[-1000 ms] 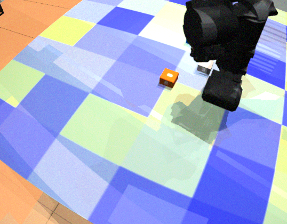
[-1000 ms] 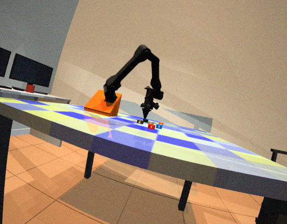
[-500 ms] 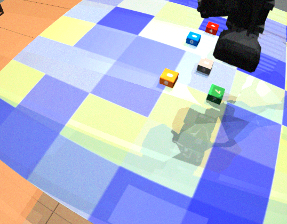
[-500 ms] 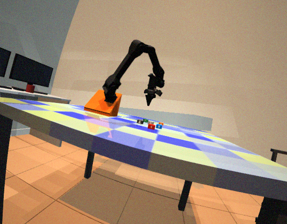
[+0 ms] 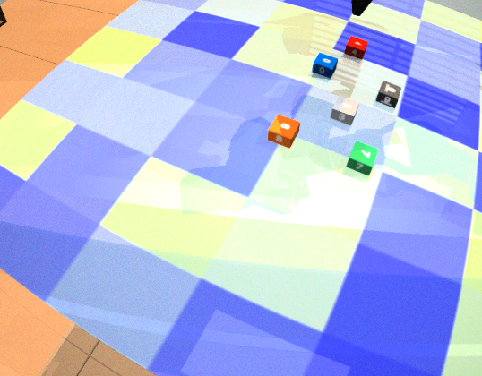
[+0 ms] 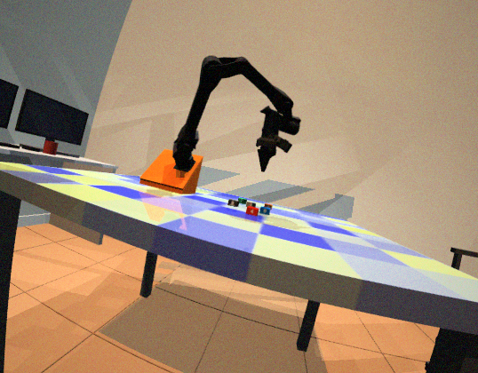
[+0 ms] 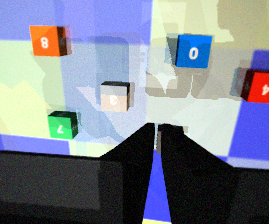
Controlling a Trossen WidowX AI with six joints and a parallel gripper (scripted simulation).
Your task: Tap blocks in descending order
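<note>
The red block lies 120 mm below my gripper tip, 110 mm to the right of it and 10 mm ahead of it. Round my gripper tip: dark block (120 mm below, 70 mm behind, 20 mm to the right); blue 0 block (120 mm below, 40 mm ahead, 30 mm to the right); orange 8 block (130 mm to the left, 120 mm below, 30 mm ahead).
</note>
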